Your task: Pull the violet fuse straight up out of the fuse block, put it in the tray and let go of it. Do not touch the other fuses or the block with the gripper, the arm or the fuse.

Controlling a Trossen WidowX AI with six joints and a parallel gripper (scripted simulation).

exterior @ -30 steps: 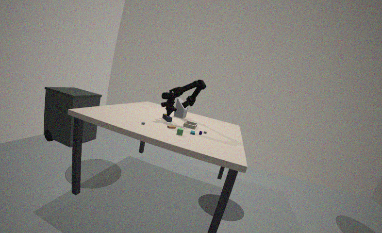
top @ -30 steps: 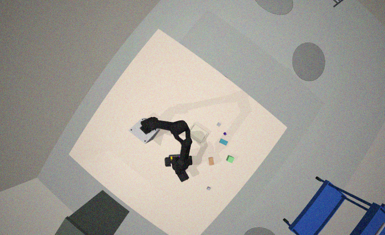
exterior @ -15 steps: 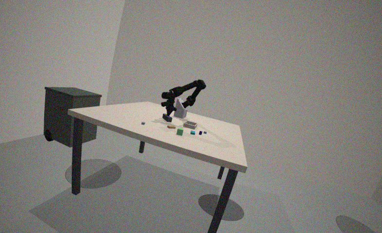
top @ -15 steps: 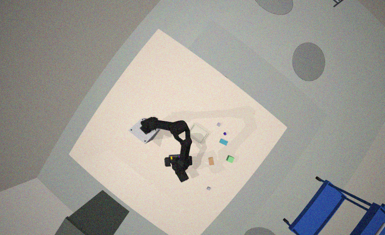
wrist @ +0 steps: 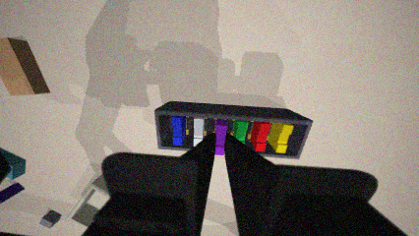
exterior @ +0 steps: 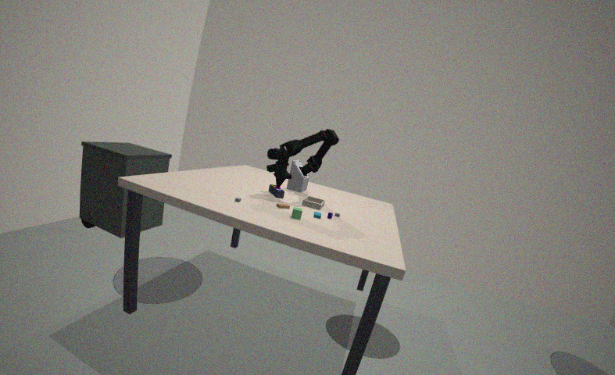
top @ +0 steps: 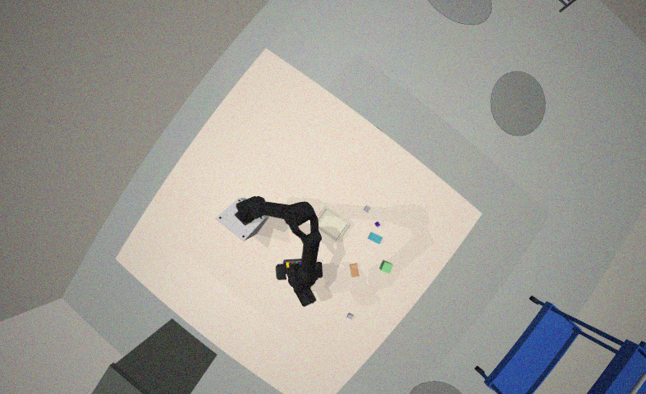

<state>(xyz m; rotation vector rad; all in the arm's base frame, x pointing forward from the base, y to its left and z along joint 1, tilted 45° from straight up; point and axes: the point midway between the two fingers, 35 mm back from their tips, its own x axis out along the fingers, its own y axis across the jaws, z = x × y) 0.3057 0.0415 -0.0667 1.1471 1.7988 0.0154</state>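
My gripper tip is now 20 mm above the green fuse, 10 mm to the left of it and 10 mm past it. The rest, counted from my gripper tip: white fuse 20 mm below, 10 mm to the left, 10 mm ahead; then red fuse 30 mm to the right, 30 mm behind, 20 mm below; then violet fuse 10 mm below.
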